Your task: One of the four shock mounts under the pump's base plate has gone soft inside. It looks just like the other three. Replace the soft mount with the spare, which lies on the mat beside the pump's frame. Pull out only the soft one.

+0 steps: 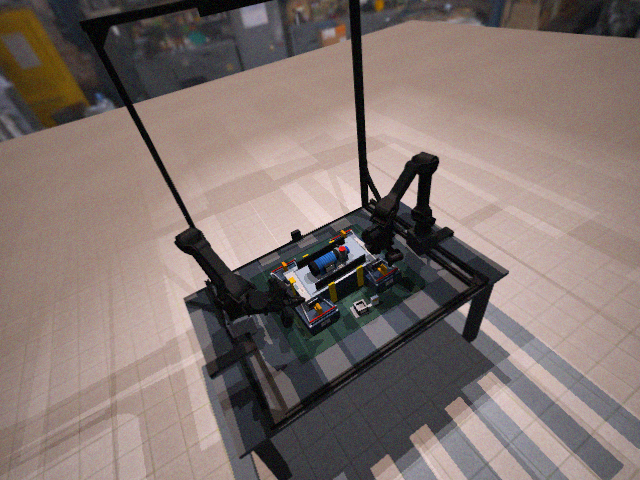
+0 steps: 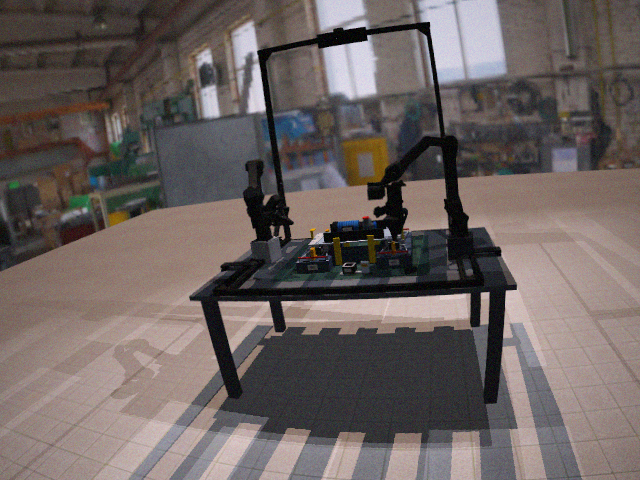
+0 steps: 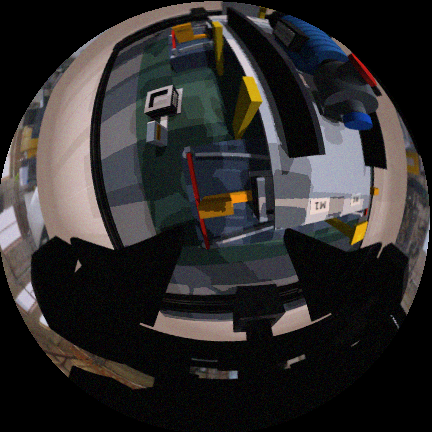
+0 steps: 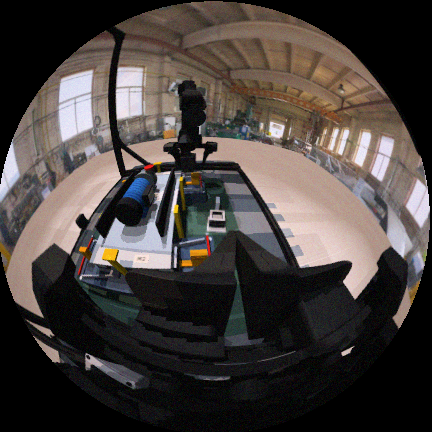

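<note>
The pump (image 1: 325,261) (image 3: 322,48) (image 4: 135,197), a blue cylinder, sits on a grey base plate (image 1: 304,280) (image 3: 334,169) (image 4: 141,241). Dark blue mounts with orange handles sit at its corners. My left gripper (image 1: 385,252) (image 2: 391,224) (image 3: 236,232) is open and empty. It hangs over the front right mount (image 1: 382,273) (image 3: 225,177), which is marked M1. My right gripper (image 1: 290,305) (image 2: 282,219) (image 4: 233,235) is shut and empty, just left of the front left mount (image 1: 316,311) (image 4: 193,252), near the M2 label. The spare (image 1: 362,306) (image 2: 349,268) (image 3: 162,100) (image 4: 217,220), a grey block, lies on the green mat (image 1: 304,340) (image 3: 201,109).
Two yellow posts (image 1: 332,291) (image 1: 360,275) (image 3: 245,106) stand along the plate's front edge. A small grey block (image 1: 374,300) (image 3: 156,132) lies beside the spare. A black gantry post (image 1: 358,119) rises behind the table, and a small black knob (image 1: 296,234) sits at the back.
</note>
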